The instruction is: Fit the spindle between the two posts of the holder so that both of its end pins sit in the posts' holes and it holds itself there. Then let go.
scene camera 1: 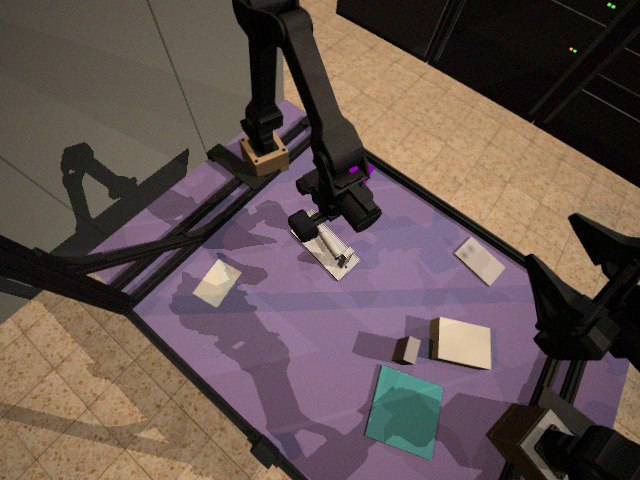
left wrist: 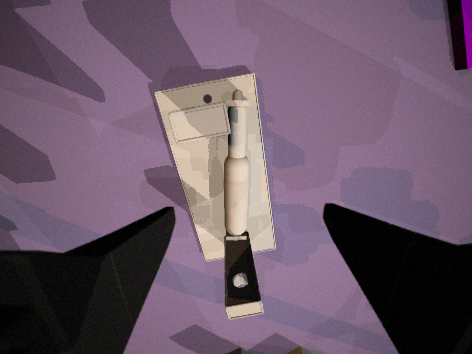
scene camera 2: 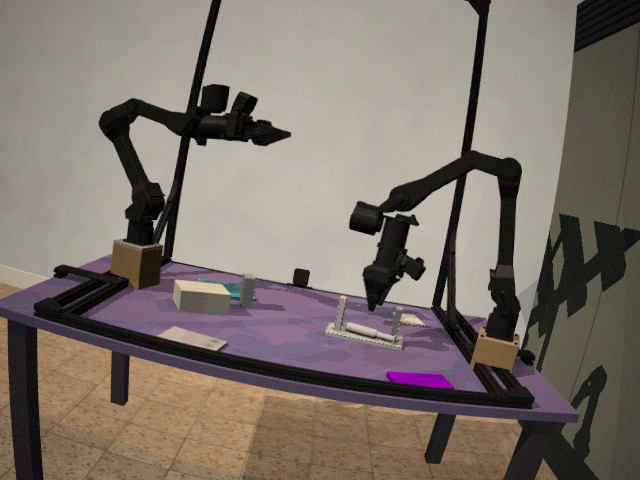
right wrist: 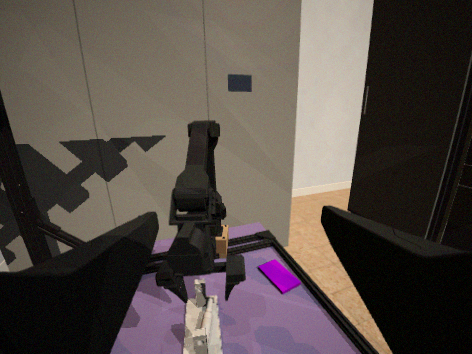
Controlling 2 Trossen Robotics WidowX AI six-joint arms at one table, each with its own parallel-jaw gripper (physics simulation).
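Places are measured from the left arm's base along level axes (x ahead, y left, z up), in metres.
Pixels of known places: left gripper, fingertip midpoint: (scene camera 1: 329, 226) (left wrist: 249, 212) (scene camera 2: 375, 308) (right wrist: 206, 300); right gripper, fingertip midpoint: (scene camera 1: 550, 234) (scene camera 2: 283, 132) (right wrist: 240, 216); left arm's base at its link origin: (scene camera 1: 263, 145) (scene camera 2: 499, 336) (right wrist: 213, 231); right arm's base at its link origin: (scene camera 1: 556, 451) (scene camera 2: 138, 242).
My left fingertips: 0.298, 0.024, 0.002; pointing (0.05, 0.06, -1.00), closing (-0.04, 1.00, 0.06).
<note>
For each thing: its top centre in the pictures, then the offset to it from my left fingertips, as dx, dy, dz.
- white spindle at its top centre: (left wrist: 237, 180) (scene camera 2: 371, 328) (scene camera 1: 326, 236) (right wrist: 206, 316) +0.000, -0.004, -0.049
- white holder at its top centre: (left wrist: 225, 184) (scene camera 2: 364, 334) (scene camera 1: 325, 245) (right wrist: 202, 328) +0.014, -0.013, -0.071
- post with a visible hole, top centre: (left wrist: 244, 311) (scene camera 2: 343, 297) (scene camera 1: 348, 252) (right wrist: 199, 332) +0.078, +0.000, +0.007
- post at its top centre: (left wrist: 200, 123) (scene camera 2: 399, 308) (right wrist: 199, 281) -0.051, -0.026, +0.007
- cream block at its top centre: (scene camera 2: 202, 287) (scene camera 1: 464, 342) +0.382, +0.122, -0.030
- small upright block at its top centre: (scene camera 1: 412, 349) (scene camera 2: 249, 276) +0.325, -0.001, -0.004
- teal plate at its top centre: (scene camera 1: 405, 410) (scene camera 2: 225, 288) +0.424, -0.067, -0.071
The white spindle (scene camera 1: 330, 241) (scene camera 2: 361, 329) (left wrist: 236, 195) (right wrist: 208, 314) lies low along the base of the white holder (scene camera 1: 316, 254) (scene camera 2: 348, 336) (left wrist: 266, 237). In the left wrist view its thick end is at the foot of the post with a visible hole (left wrist: 242, 262); its thin end lies beside the other post (left wrist: 200, 122) (scene camera 2: 397, 320), not in line with it. The visible hole sits above the spindle's level. My left gripper (scene camera 2: 372, 308) (left wrist: 249, 212) is open and empty above the holder. My right gripper (scene camera 1: 549, 236) (scene camera 2: 289, 134) (right wrist: 240, 216) is open and empty, high up, far from the holder.
A cream block (scene camera 1: 462, 342) (scene camera 2: 201, 298), a small upright block (scene camera 1: 408, 351) (scene camera 2: 247, 290) and a teal plate (scene camera 1: 405, 413) stand or lie away from the holder. Pale flat pieces (scene camera 1: 479, 260) (scene camera 1: 217, 282) and a magenta one (scene camera 2: 419, 379) (right wrist: 279, 276) lie around it. Black rails edge the table.
</note>
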